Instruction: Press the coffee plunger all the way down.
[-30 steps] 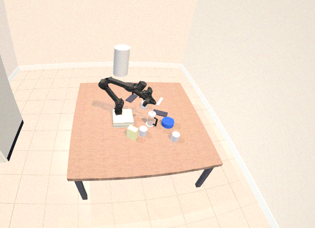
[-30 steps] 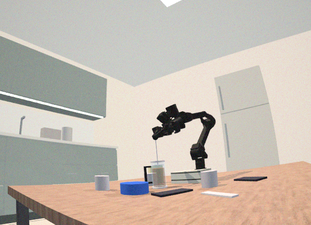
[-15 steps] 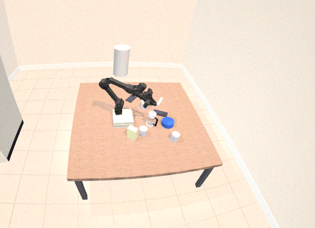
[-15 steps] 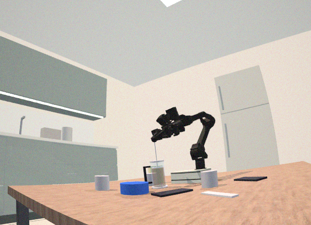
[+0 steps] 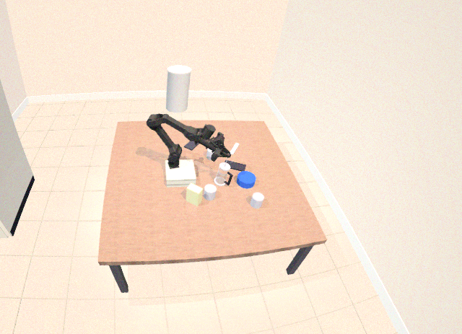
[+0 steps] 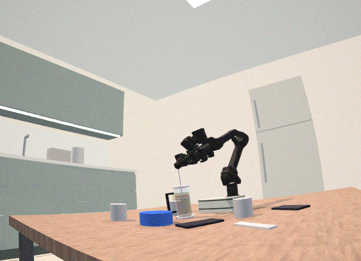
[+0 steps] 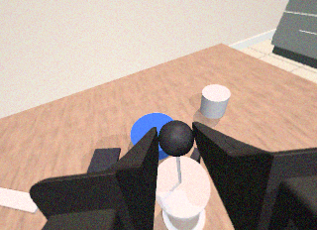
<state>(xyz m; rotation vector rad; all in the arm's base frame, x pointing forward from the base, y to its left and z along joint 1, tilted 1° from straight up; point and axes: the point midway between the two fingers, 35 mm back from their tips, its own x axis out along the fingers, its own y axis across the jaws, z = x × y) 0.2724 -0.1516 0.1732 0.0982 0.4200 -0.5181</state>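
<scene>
My gripper tip is 12 cm above the glass coffee press and 1 cm past it. Round my gripper tip: blue round dish (21 cm below, 14 cm ahead, 3 cm to the right); then yellow block (24 cm behind, 18 cm below, 10 cm to the right).
</scene>
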